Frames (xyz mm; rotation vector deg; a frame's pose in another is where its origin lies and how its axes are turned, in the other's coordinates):
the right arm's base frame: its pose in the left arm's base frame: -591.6 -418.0 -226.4 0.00 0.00 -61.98
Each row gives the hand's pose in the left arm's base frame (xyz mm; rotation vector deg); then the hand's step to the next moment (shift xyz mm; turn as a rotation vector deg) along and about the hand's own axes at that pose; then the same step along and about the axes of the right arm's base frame.
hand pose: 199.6 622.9 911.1 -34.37 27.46 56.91
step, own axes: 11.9 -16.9 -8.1 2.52 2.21 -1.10
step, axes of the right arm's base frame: 13.5 15.0 -9.3 -1.96 0.05 -2.93
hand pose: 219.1 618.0 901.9 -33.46 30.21 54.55
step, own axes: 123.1 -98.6 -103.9 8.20 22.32 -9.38
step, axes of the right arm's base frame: 96.1 93.5 -133.1 -15.57 -10.77 -17.18
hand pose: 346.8 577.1 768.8 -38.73 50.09 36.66
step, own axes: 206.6 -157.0 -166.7 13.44 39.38 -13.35
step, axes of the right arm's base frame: 221.4 39.5 -211.0 -28.91 -17.11 -27.94
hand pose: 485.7 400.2 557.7 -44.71 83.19 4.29
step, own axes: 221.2 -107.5 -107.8 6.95 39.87 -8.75
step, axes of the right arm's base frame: 198.2 -108.9 -144.8 -32.41 -12.27 -22.66
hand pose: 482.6 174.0 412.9 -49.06 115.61 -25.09
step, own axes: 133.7 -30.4 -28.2 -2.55 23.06 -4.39
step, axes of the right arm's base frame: 74.3 -109.6 -45.3 -21.46 -2.20 -9.61
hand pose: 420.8 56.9 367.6 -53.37 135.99 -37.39
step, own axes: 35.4 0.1 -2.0 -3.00 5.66 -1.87
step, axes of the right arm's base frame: 10.8 -32.7 -8.3 -6.46 1.27 -1.10
